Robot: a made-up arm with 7 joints. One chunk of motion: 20 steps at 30 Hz.
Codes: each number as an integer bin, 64 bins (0 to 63) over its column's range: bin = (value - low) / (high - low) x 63, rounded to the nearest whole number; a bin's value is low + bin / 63 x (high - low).
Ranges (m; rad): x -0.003..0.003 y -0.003..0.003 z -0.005..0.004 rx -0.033..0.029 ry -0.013..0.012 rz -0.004..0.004
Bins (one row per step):
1: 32 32 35 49 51 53
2: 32 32 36 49 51 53
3: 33 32 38 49 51 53
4: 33 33 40 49 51 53
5: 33 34 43 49 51 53
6: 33 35 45 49 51 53
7: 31 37 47 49 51 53
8: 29 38 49 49 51 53
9: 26 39 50 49 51 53
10: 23 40 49 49 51 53
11: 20 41 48 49 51 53
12: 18 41 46 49 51 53
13: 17 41 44 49 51 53
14: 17 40 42 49 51 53
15: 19 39 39 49 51 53
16: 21 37 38 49 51 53
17: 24 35 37 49 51 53
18: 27 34 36 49 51 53
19: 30 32 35 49 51 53
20: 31 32 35 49 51 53
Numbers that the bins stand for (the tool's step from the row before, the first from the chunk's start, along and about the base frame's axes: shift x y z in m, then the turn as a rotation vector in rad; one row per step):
1: 0.00005 0.00005 0.00000 0.01522 0.00724 0.00273
2: 0.00005 0.00005 0.00014 0.01522 0.00724 0.00273
3: 0.00014 0.00005 0.00043 0.01522 0.00724 0.00273
4: 0.00014 0.00014 0.00071 0.01522 0.00724 0.00273
5: 0.00014 0.00024 0.00114 0.01522 0.00724 0.00273
6: 0.00014 0.00033 0.00143 0.01522 0.00724 0.00273
7: -0.00005 0.00052 0.00171 0.01522 0.00724 0.00273
8: -0.00024 0.00062 0.00200 0.01522 0.00724 0.00273
9: -0.00052 0.00071 0.00214 0.01522 0.00724 0.00273
10: -0.00081 0.00081 0.00200 0.01522 0.00724 0.00273
11: -0.00110 0.00090 0.00186 0.01522 0.00724 0.00273
12: -0.00129 0.00090 0.00157 0.01522 0.00724 0.00273
13: -0.00138 0.00090 0.00129 0.01522 0.00724 0.00273
14: -0.00138 0.00081 0.00100 0.01522 0.00724 0.00273
15: -0.00119 0.00071 0.00057 0.01522 0.00724 0.00273
16: -0.00100 0.00052 0.00043 0.01522 0.00724 0.00273
17: -0.00071 0.00033 0.00029 0.01522 0.00724 0.00273
18: -0.00043 0.00024 0.00014 0.01522 0.00724 0.00273
19: -0.00014 0.00005 0.00000 0.01522 0.00724 0.00273
20: -0.00005 0.00005 0.00000 0.01522 0.00724 0.00273

